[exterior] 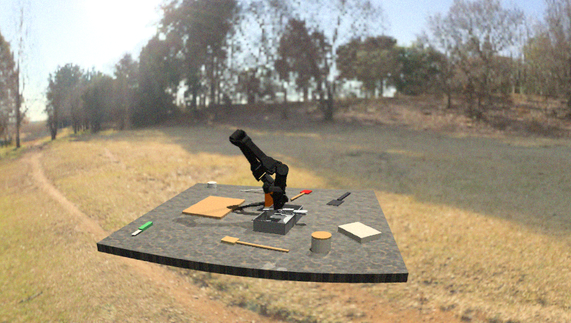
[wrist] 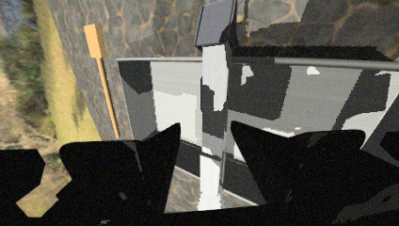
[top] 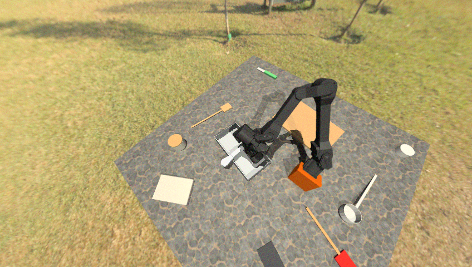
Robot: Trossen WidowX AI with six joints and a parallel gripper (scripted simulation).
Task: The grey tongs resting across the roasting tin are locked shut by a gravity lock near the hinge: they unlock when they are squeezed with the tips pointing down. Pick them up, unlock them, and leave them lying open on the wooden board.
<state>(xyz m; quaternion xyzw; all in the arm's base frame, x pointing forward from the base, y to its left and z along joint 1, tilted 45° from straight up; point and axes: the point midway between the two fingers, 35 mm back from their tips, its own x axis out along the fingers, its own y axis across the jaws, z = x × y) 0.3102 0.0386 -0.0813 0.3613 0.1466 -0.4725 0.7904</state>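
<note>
Right now my gripper tip is 10 mm to the right of the roasting tin and 30 mm above it. Also, from my gripper tip: cork-topped jar 310 mm ahead, 230 mm to the left, 30 mm below; wooden board 190 mm behind, 390 mm to the right, 60 mm below; cream block 120 mm ahead, 400 mm to the left, 50 mm below.
</note>
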